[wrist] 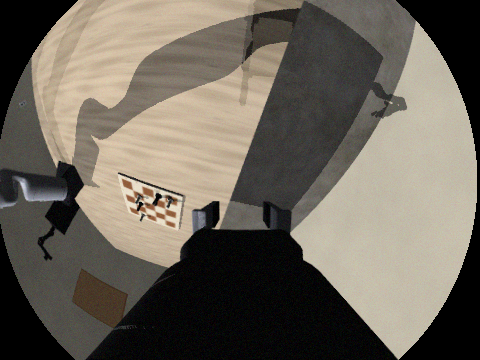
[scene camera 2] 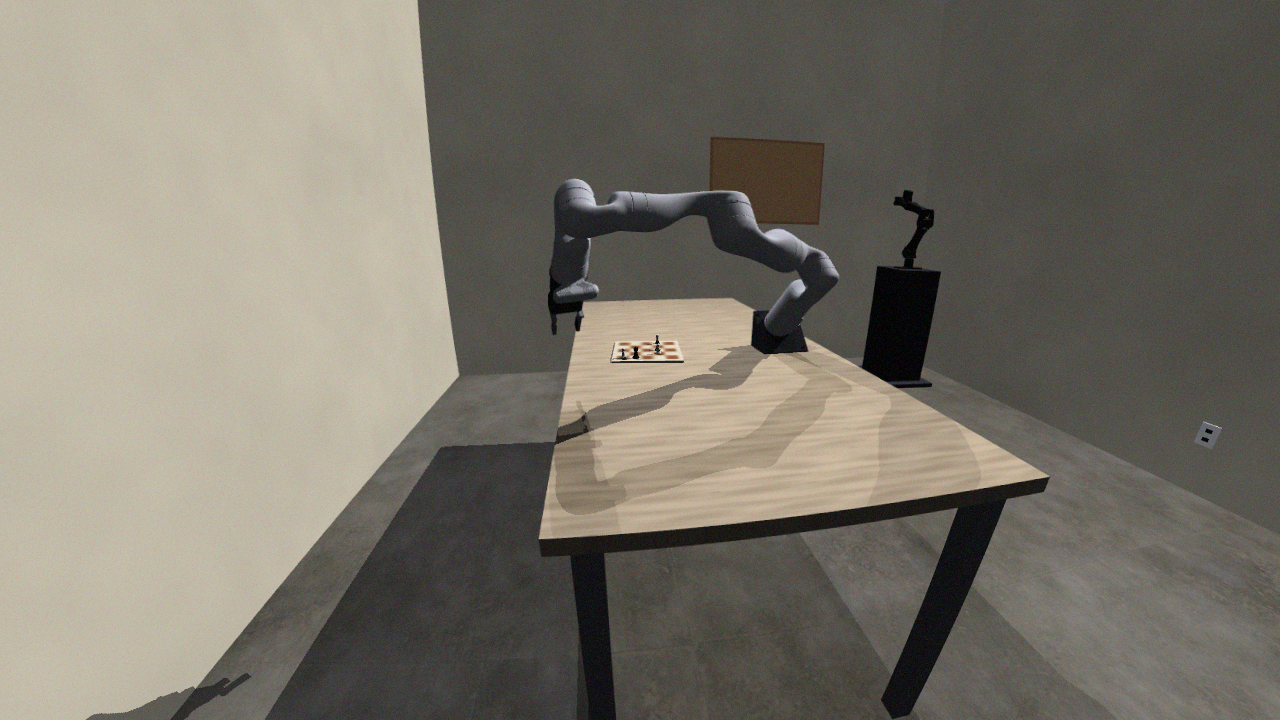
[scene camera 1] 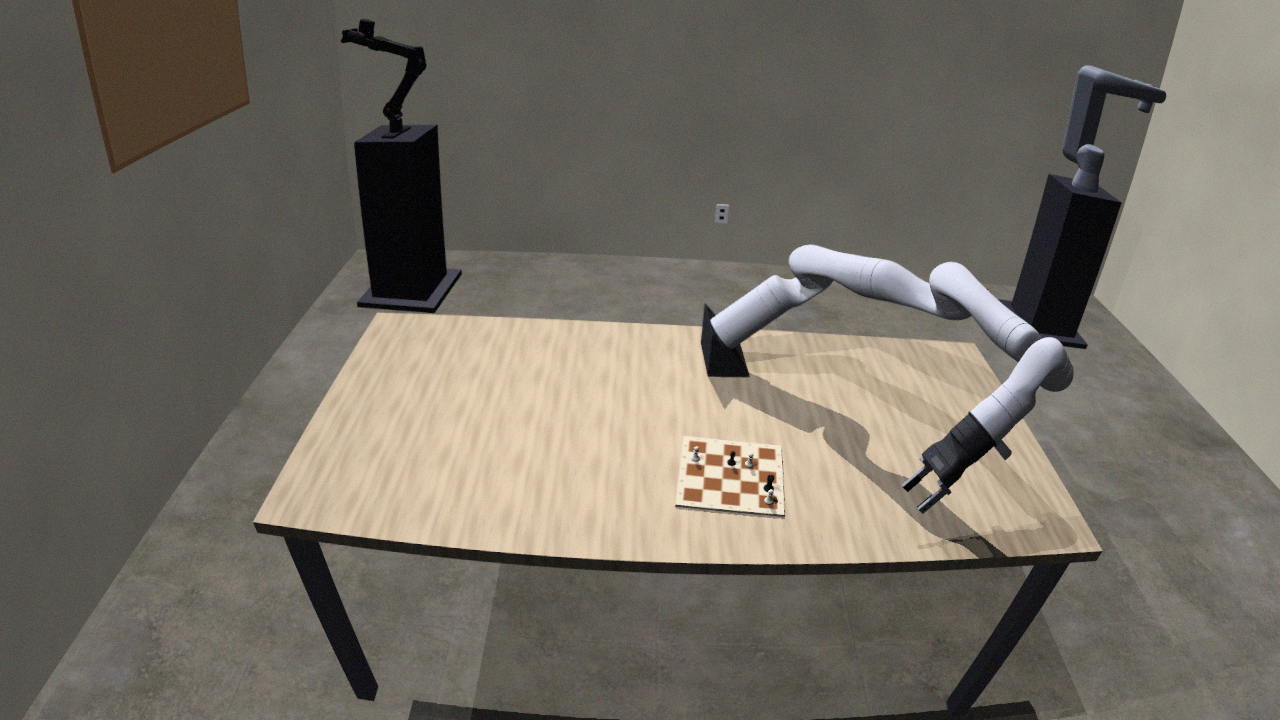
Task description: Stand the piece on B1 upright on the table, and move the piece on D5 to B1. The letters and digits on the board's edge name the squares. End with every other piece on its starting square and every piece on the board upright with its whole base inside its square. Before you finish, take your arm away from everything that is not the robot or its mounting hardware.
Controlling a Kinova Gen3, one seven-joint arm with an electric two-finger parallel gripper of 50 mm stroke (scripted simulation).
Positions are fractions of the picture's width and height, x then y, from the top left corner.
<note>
In view: my gripper (wrist: 0.50,0.58) and a chessboard (scene camera 1: 0.56,0.67).
</note>
